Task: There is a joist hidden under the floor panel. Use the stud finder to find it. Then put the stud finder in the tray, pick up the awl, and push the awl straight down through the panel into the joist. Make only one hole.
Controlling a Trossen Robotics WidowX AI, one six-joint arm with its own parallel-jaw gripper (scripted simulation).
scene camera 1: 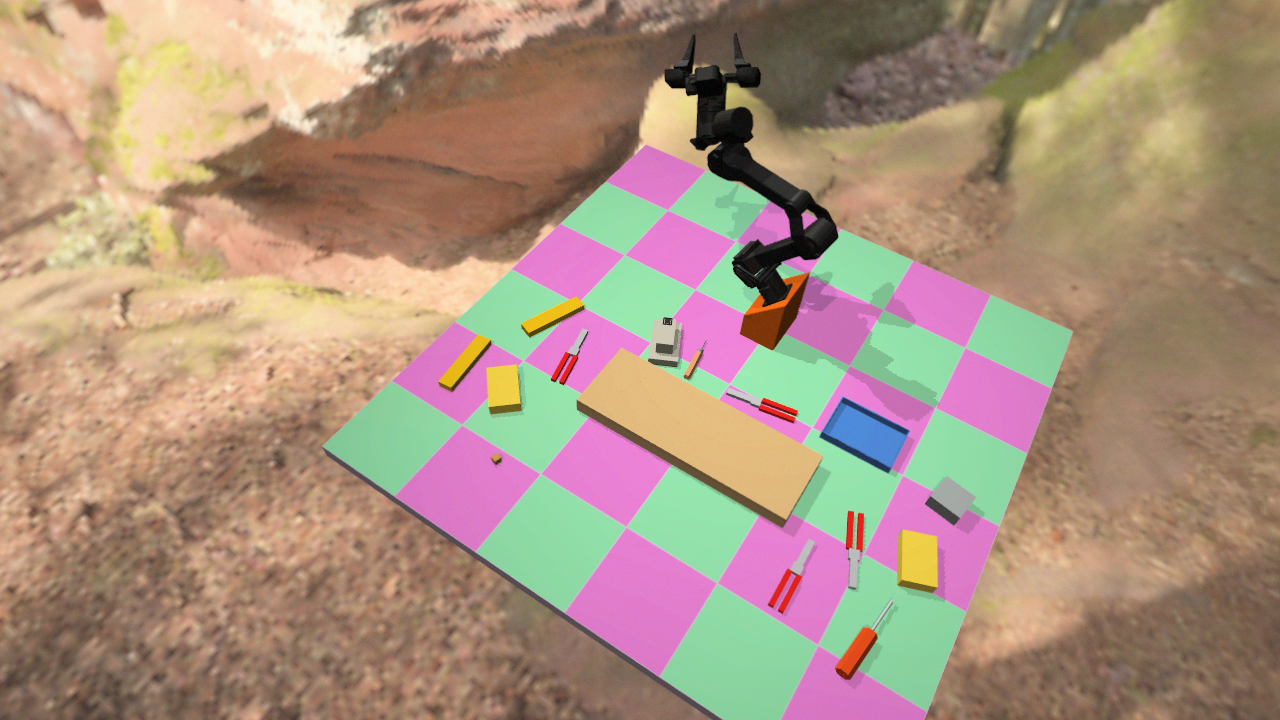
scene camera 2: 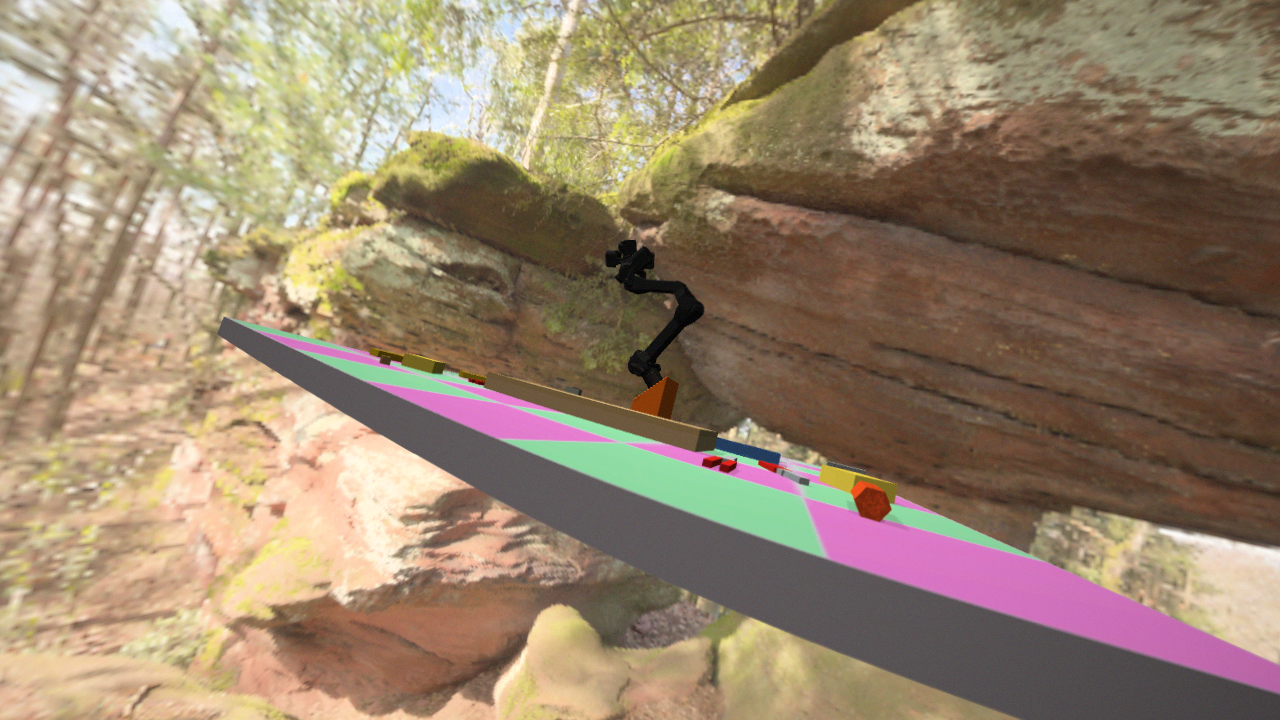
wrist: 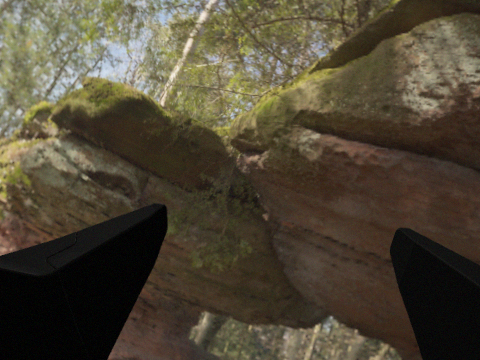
same spot on blue tray: (scene camera 2: pixel 744 450) = (scene camera 1: pixel 856 453)
